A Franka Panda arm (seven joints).
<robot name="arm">
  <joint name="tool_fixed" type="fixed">
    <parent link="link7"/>
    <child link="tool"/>
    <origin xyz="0 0 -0.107" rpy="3.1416 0 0"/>
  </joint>
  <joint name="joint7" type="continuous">
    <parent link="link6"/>
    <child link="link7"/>
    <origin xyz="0.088 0 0"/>
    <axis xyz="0 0 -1"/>
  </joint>
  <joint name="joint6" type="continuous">
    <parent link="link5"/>
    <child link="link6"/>
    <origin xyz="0 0 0"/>
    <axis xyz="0 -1 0"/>
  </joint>
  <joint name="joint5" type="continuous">
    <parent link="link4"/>
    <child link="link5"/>
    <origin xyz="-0.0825 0 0.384"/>
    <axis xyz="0 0 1"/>
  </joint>
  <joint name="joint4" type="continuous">
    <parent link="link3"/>
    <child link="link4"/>
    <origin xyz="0.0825 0 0"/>
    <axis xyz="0 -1 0"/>
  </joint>
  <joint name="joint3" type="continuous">
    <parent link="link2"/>
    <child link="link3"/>
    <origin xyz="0 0 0.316"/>
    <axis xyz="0 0 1"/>
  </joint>
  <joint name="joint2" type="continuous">
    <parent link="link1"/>
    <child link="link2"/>
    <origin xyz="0 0 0"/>
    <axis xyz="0 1 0"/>
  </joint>
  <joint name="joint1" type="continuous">
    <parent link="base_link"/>
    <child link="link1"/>
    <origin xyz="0 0 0.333"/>
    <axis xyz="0 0 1"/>
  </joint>
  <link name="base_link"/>
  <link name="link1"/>
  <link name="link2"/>
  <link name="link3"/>
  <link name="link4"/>
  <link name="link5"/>
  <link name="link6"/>
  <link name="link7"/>
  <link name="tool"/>
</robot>
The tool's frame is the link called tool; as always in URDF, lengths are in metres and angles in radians. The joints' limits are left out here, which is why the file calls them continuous.
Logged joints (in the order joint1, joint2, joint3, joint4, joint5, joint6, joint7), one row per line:
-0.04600, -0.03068, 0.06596, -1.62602, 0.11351, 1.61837, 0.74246
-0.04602, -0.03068, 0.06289, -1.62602, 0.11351, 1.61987, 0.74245
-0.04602, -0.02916, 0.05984, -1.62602, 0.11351, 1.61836, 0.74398
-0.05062, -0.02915, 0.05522, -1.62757, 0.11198, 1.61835, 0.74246
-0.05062, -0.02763, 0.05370, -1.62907, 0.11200, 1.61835, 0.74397
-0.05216, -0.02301, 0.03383, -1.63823, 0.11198, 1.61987, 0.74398
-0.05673, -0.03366, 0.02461, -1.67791, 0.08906, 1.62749, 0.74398
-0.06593, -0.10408, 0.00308, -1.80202, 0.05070, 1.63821, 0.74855
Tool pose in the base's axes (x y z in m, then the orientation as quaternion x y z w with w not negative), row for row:
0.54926, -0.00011, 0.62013, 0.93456, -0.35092, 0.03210, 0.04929
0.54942, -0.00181, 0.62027, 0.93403, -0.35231, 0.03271, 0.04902
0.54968, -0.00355, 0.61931, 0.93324, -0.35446, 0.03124, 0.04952
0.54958, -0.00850, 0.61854, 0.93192, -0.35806, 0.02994, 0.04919
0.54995, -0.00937, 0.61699, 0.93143, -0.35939, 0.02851, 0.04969
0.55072, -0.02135, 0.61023, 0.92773, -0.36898, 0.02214, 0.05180
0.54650, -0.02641, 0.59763, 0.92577, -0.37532, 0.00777, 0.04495
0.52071, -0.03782, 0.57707, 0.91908, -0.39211, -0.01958, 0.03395
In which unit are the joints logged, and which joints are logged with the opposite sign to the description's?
The joints are logged in radians. Opposite sign: joint5.
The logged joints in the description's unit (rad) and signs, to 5 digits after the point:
-0.04600, -0.03068, 0.06596, -1.62602, -0.11351, 1.61837, 0.74246
-0.04602, -0.03068, 0.06289, -1.62602, -0.11351, 1.61987, 0.74245
-0.04602, -0.02916, 0.05984, -1.62602, -0.11351, 1.61836, 0.74398
-0.05062, -0.02915, 0.05522, -1.62757, -0.11198, 1.61835, 0.74246
-0.05062, -0.02763, 0.05370, -1.62907, -0.11200, 1.61835, 0.74397
-0.05216, -0.02301, 0.03383, -1.63823, -0.11198, 1.61987, 0.74398
-0.05673, -0.03366, 0.02461, -1.67791, -0.08906, 1.62749, 0.74398
-0.06593, -0.10408, 0.00308, -1.80202, -0.05070, 1.63821, 0.74855

